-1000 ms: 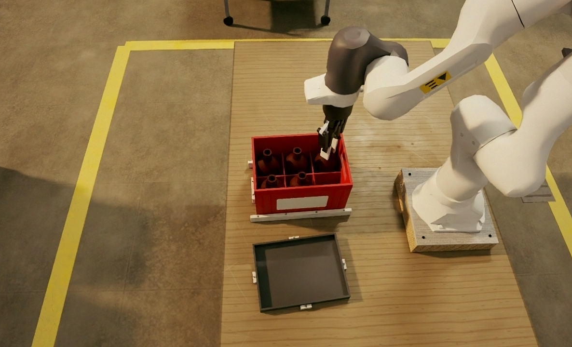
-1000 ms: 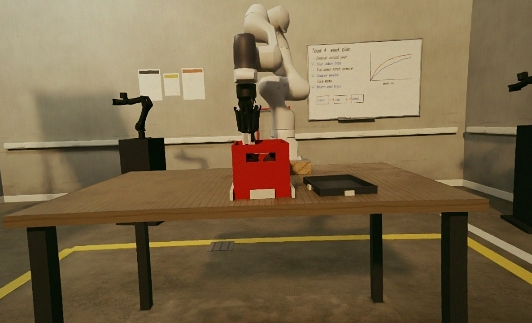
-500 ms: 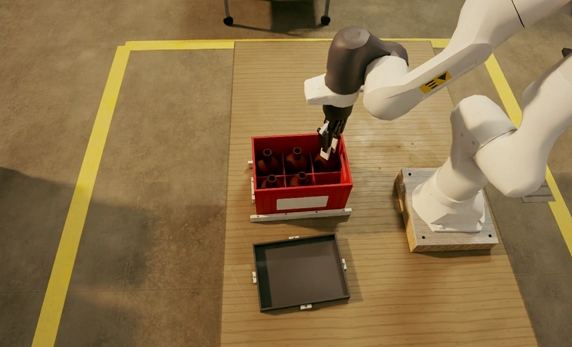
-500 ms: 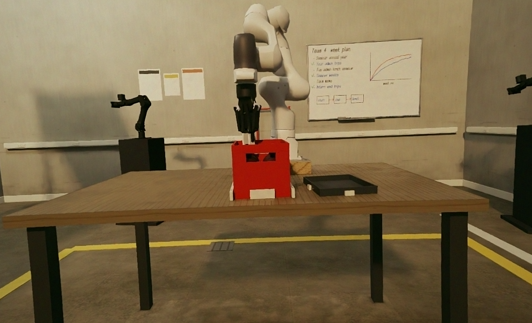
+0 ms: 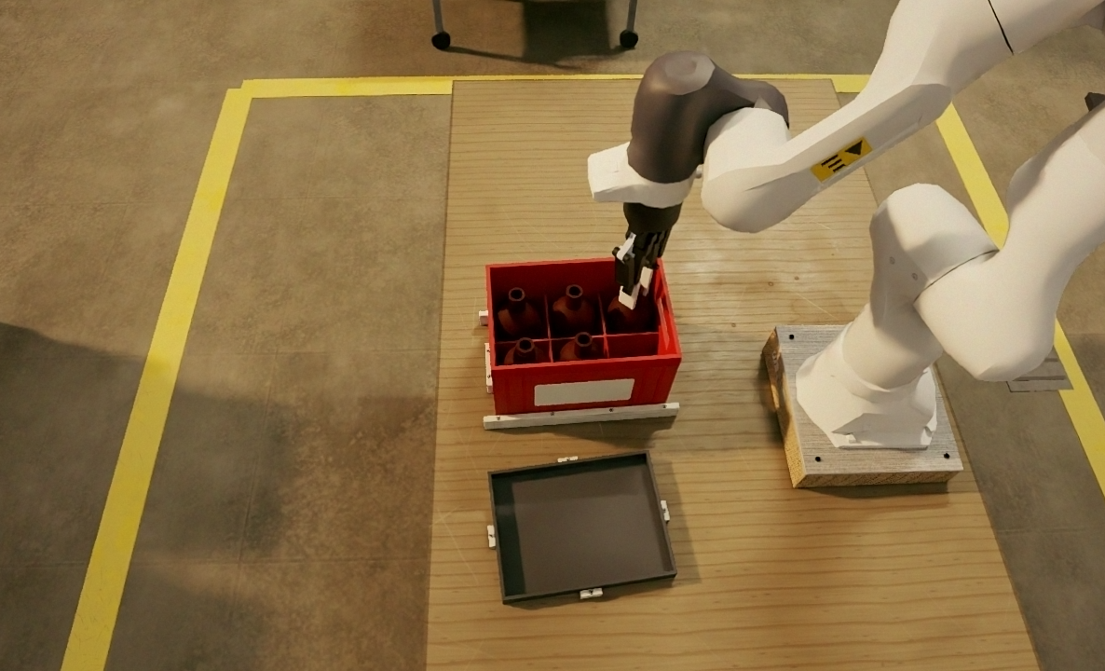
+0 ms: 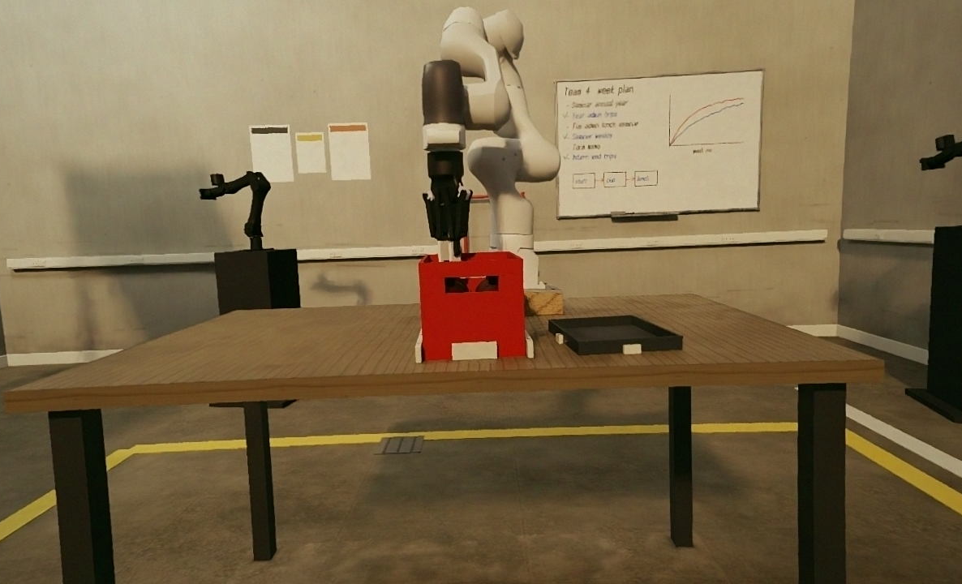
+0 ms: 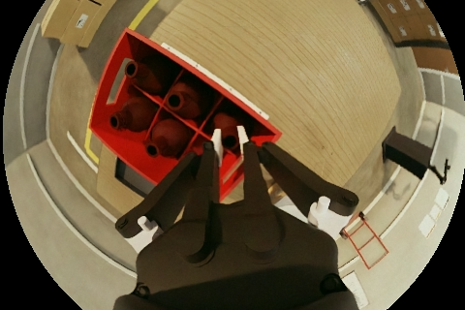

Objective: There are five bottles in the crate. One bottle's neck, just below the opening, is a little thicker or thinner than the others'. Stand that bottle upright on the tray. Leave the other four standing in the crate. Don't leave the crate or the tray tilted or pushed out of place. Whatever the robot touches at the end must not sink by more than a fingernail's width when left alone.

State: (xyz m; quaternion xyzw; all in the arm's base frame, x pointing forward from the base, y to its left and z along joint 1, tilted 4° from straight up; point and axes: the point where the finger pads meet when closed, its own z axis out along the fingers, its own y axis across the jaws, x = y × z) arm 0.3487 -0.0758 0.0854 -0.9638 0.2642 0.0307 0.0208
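The crate is 8 cm ahead of my hand, 6 cm to the left of it and 9 cm below it. The rest, counted from my hand: glass bottle: 6 cm ahead, 10 cm to the left, 8 cm below; then dark tray: 3 cm ahead, 33 cm to the left, 16 cm below.
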